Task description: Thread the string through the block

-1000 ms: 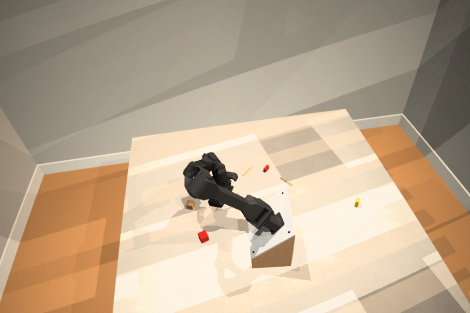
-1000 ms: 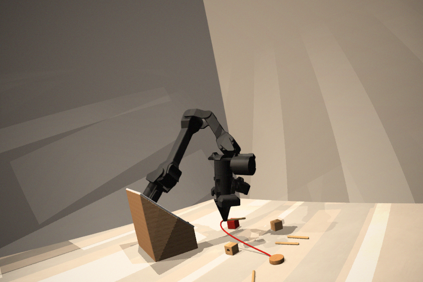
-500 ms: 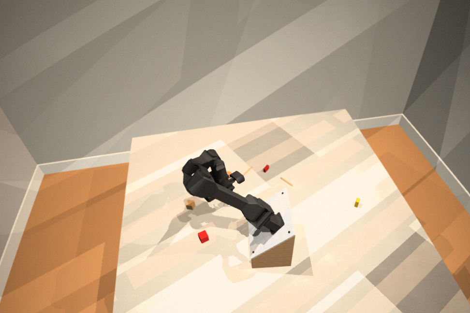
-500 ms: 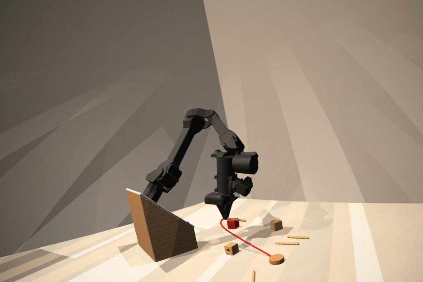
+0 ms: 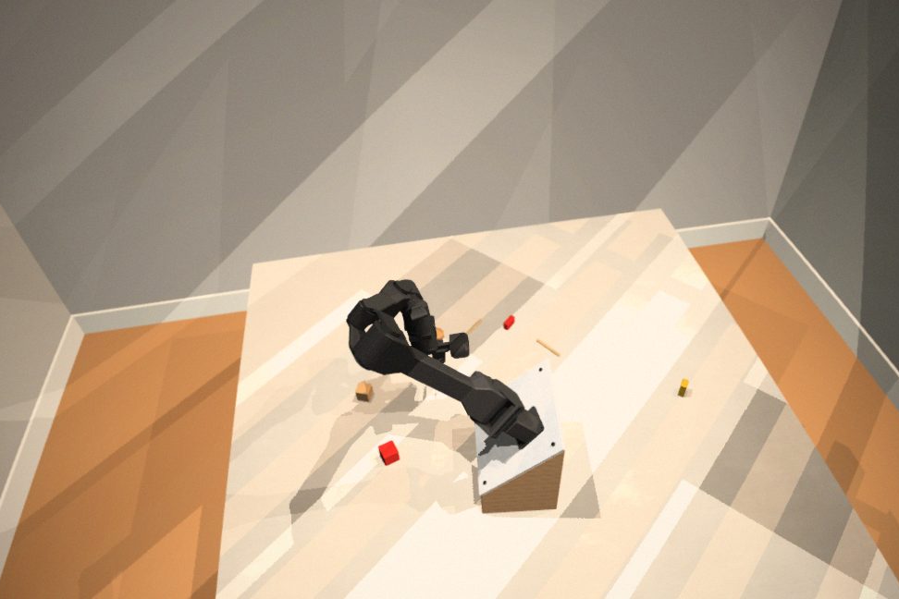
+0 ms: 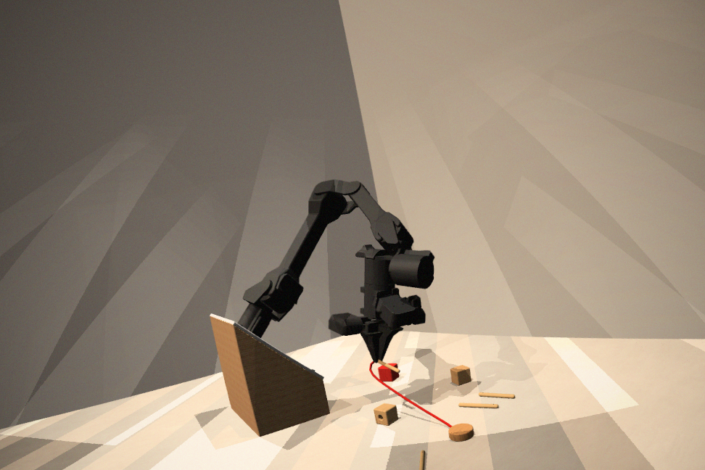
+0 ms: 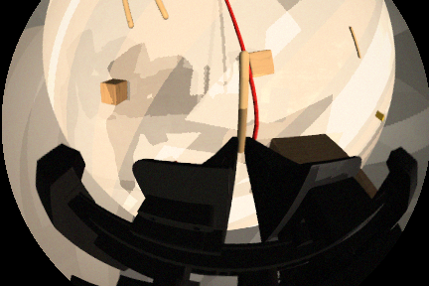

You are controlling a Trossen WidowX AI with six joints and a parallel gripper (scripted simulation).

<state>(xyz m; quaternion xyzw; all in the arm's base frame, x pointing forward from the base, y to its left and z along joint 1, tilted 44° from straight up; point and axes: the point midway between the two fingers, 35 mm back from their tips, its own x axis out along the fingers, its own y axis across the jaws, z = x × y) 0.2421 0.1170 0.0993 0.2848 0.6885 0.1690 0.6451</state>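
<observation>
Right now my gripper tip is 1 cm short of the thin wooden stick. From my gripper tip the other things lie so: plain wooden cube 16 cm to the left, 8 cm below, 7 cm ahead; red cube 13 cm to the left, 12 cm behind, 8 cm below; round wooden button 22 cm ahead, 9 cm below, 4 cm to the right.
</observation>
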